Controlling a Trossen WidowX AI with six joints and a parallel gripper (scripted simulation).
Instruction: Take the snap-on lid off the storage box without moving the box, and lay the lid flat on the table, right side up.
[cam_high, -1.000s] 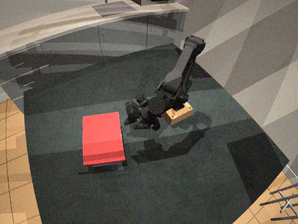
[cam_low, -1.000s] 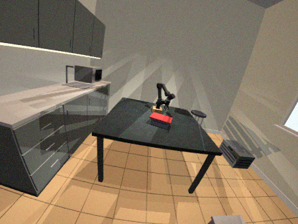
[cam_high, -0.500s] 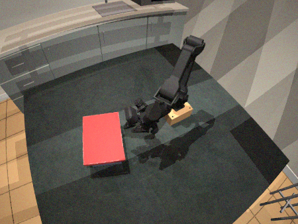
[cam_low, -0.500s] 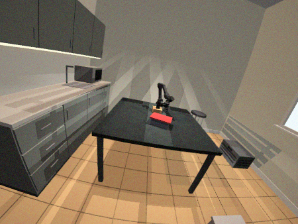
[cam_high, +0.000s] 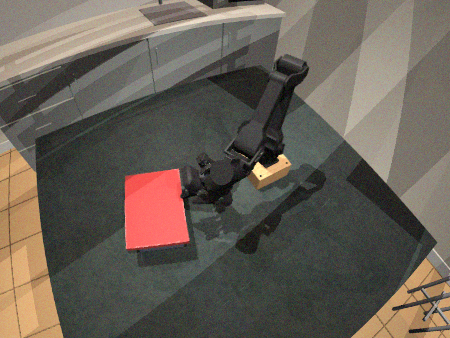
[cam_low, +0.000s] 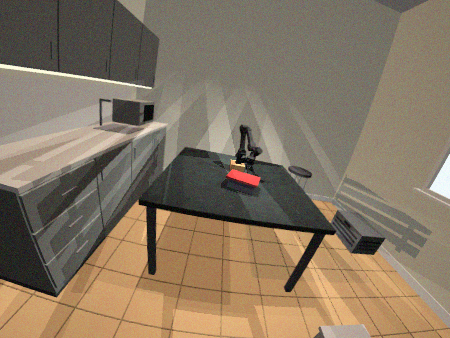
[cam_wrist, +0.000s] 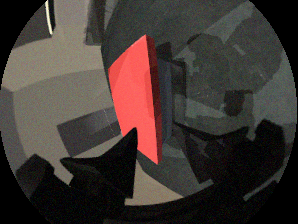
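My gripper tip is 90 mm short of the lid, 40 mm to the left of it and 20 mm above it. Round my gripper tip: storage box (90 mm ahead, 40 mm to the right, 60 mm below).
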